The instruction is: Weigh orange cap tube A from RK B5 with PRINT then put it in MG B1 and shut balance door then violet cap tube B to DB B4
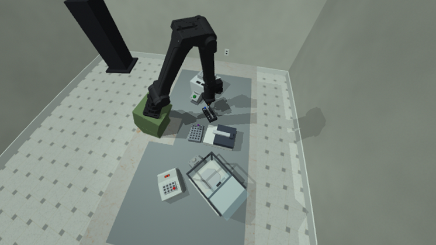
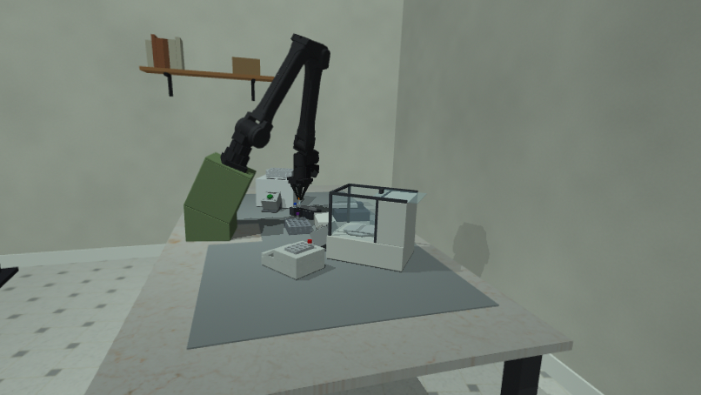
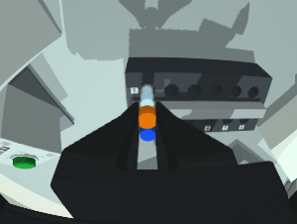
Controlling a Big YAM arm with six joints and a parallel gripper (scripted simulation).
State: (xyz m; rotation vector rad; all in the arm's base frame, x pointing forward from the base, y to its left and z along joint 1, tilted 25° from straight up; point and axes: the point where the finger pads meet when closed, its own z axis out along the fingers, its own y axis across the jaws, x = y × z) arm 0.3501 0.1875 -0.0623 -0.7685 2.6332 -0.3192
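Right now the blue-capped tube is 4 cm below my hand, 3 cm behind it and 2 cm to the right of it. The rest, counted from my hand: magnet block MG: 5 cm to the right, 5 cm below, 1 cm ahead; then tube B: 17 cm to the right, 6 cm behind, 4 cm below; then tube rack RK: 22 cm to the right, 7 cm behind, 6 cm below.
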